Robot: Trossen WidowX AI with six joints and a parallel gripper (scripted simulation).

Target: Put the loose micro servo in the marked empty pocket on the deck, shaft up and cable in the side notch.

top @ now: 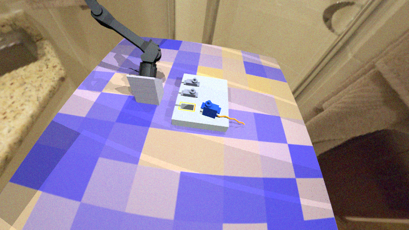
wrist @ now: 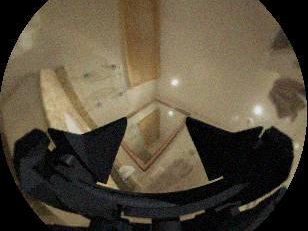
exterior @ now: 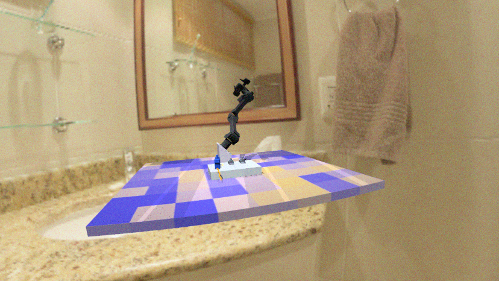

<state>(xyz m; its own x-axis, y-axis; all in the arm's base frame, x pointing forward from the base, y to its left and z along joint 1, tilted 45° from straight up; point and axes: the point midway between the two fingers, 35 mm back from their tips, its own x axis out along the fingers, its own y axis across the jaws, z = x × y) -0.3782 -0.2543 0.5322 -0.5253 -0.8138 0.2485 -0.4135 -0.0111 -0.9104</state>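
The white deck is 75 cm ahead of my gripper tip, 65 cm below it and 13 cm to the right of it.
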